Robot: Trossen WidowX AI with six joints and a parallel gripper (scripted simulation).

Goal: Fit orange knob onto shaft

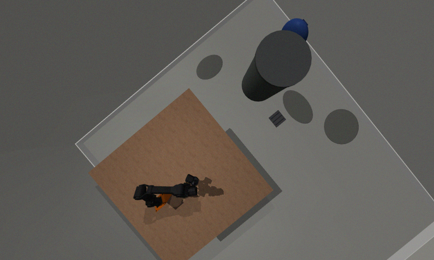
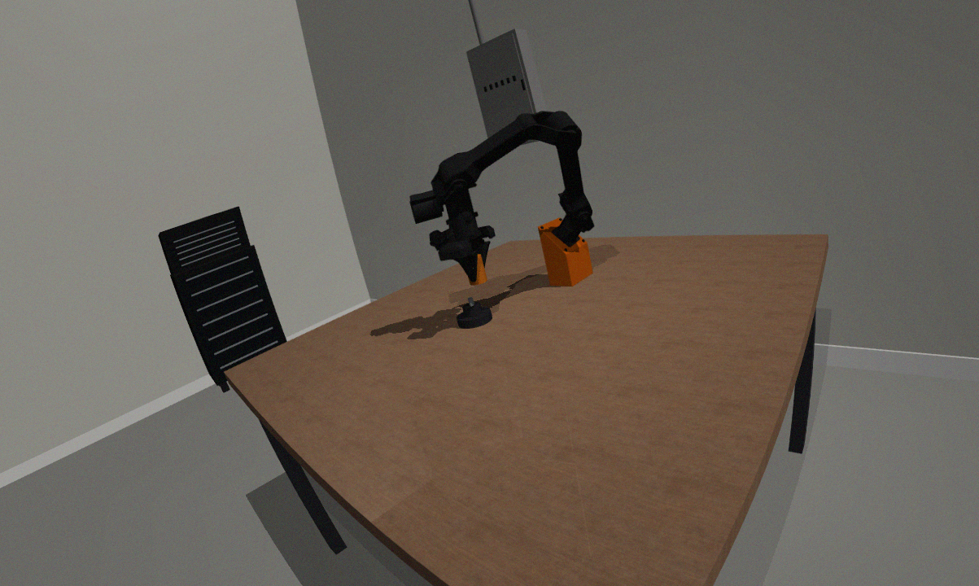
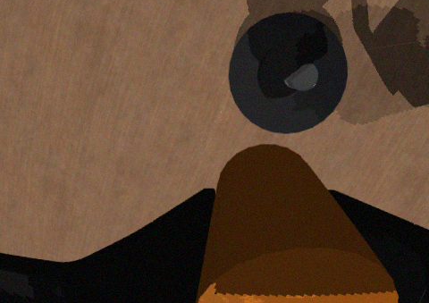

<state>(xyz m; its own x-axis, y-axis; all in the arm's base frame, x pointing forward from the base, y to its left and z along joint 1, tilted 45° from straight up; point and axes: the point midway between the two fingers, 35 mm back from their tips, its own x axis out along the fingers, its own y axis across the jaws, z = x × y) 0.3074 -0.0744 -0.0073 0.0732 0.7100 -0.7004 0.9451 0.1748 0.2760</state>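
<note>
Right now the round black pedestal is 80 mm below my gripper tip, 50 mm to the right of it and 10 mm behind it. Round my gripper tip: orange knob (30 mm above).
</note>
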